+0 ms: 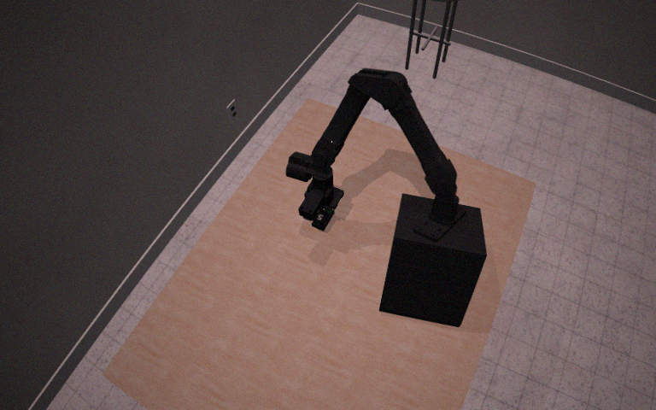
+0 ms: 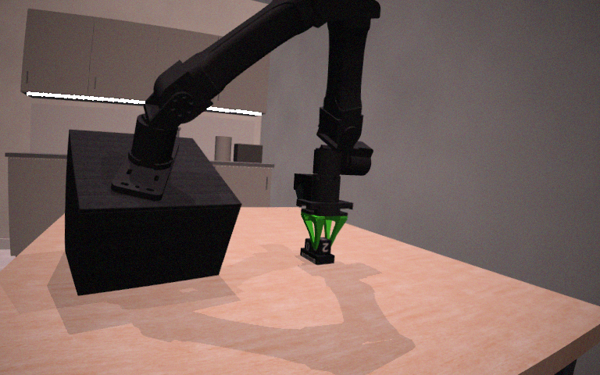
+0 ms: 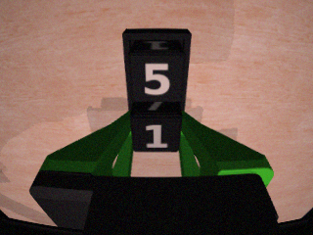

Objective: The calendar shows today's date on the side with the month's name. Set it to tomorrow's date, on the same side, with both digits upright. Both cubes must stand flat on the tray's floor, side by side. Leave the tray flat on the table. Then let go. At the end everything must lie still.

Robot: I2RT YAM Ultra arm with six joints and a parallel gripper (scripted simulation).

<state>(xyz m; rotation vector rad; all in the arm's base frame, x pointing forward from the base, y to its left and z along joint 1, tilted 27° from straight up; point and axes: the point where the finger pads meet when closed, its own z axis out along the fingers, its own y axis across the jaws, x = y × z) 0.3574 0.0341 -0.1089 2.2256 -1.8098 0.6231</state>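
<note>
Right now the black tray is 2 cm to the left of my hand and 3 cm below it. From my hand the other things lie so: black cube (right at my hand).
</note>
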